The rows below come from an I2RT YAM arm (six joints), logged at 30 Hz.
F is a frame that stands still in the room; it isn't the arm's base.
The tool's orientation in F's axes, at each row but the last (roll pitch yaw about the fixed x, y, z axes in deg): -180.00 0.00 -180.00; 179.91 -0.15 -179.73; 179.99 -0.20 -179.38; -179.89 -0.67 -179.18; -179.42 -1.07 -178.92; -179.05 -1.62 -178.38; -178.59 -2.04 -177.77; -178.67 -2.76 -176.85
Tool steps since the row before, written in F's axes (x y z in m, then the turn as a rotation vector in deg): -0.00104 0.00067 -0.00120 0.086 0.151 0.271; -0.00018 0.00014 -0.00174 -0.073 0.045 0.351; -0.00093 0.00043 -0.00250 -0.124 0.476 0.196; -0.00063 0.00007 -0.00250 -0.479 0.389 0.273; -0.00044 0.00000 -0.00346 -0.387 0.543 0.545; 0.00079 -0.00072 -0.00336 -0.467 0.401 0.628; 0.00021 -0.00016 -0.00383 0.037 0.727 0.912; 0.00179 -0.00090 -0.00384 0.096 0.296 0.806
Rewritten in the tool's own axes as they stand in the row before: 0.00104 0.00067 0.00120 -0.086 0.151 -0.271; 0.00017 0.00014 0.00174 0.074 0.046 -0.351; 0.00092 0.00044 0.00250 0.120 0.477 -0.196; 0.00060 0.00008 0.00251 0.477 0.395 -0.268; 0.00038 0.00004 0.00347 0.387 0.545 -0.543; -0.00086 -0.00069 0.00335 0.473 0.404 -0.622; -0.00034 -0.00007 0.00382 -0.033 0.702 -0.931; -0.00192 -0.00091 0.00377 -0.073 0.271 -0.817
